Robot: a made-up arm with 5 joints.
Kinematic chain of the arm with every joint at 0, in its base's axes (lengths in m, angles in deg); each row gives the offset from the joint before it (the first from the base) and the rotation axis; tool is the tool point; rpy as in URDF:
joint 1: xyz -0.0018 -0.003 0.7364 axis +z
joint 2: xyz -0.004 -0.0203 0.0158 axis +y
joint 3: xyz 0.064 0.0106 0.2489 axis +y
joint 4: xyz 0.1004 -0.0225 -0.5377 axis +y
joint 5: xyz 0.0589 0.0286 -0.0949 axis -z
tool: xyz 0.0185 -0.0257 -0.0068 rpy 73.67 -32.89 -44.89
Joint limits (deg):
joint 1: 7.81..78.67
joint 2: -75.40..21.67
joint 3: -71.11..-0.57
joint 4: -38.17..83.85
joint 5: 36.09..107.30
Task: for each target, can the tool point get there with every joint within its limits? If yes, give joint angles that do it. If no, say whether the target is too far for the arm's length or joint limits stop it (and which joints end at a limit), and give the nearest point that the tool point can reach.
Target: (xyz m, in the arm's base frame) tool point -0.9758 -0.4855 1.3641
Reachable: no: too far | nearest point -0.0788 -0.0492 1.4773 | short by 1.004 m
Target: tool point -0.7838 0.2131 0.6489
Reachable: no: joint limits stop it (at a limit: joint 1, joint 2, joint 3, joint 4, joint 5) | nearest point -0.0576 -0.0244 0.4204 | short by 0.797 m
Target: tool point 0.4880 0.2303 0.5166
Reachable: yes | joints 29.01 6.99 -37.00 -2.62 54.69
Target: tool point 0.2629 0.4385 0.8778
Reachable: yes | joints 62.18 -42.34 -32.33 36.62 75.19
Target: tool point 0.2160 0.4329 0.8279
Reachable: yes | joints 67.31 -41.95 -31.03 61.87 58.50
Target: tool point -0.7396 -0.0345 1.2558
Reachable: no: joint limits stop it (at a limit: joint 1, joint 2, joint 3, joint 4, joint 5) | nearest point -0.0788 -0.0492 1.4773 | short by 0.697 m
